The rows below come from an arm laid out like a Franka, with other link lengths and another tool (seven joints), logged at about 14 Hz.
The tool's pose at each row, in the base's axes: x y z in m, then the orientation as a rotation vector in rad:
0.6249, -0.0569, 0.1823, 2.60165, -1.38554, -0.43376
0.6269, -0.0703, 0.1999, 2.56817, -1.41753, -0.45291
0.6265, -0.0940, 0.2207, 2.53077, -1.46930, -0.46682
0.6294, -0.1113, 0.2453, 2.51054, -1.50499, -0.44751
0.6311, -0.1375, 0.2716, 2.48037, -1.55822, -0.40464
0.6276, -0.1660, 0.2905, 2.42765, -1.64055, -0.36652
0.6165, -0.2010, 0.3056, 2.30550, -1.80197, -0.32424
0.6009, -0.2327, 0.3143, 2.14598, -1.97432, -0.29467
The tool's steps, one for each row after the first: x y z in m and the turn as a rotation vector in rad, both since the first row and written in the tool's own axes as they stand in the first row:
0.0091, 0.0107, -0.0172, -0.01389, -0.01128, 0.02961
0.0248, 0.0300, -0.0366, -0.01918, -0.02380, 0.07151
0.0364, 0.0441, -0.0606, -0.01266, -0.01544, 0.10015
0.0544, 0.0647, -0.0859, 0.00093, 0.00561, 0.14386
0.0728, 0.0885, -0.1024, 0.01461, 0.02019, 0.21177
0.0933, 0.1208, -0.1128, 0.02999, 0.02822, 0.35049
0.1099, 0.1531, -0.1157, 0.03708, 0.02649, 0.51098

